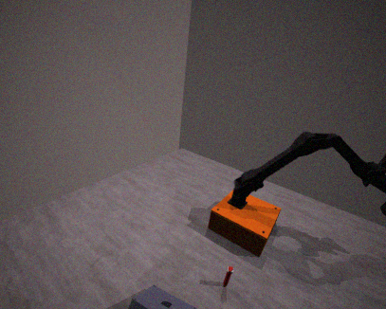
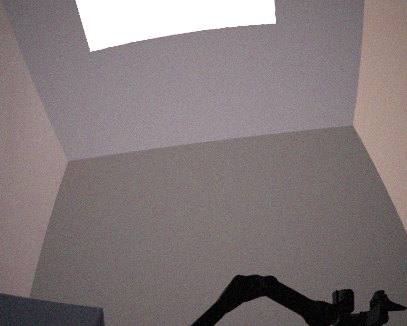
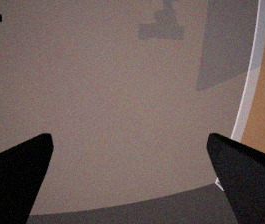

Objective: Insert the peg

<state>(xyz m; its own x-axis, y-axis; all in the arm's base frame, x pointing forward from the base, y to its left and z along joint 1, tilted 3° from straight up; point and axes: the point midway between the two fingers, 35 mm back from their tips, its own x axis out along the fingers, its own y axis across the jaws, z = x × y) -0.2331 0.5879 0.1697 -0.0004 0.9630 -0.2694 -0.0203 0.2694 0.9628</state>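
The red peg is 52 cm ahead of my gripper tip, 50 cm to the right of it and 19 cm below it. Also, from my gripper tip: grey-blue panel (71 cm ahead, 57 cm to the right, 20 cm below).
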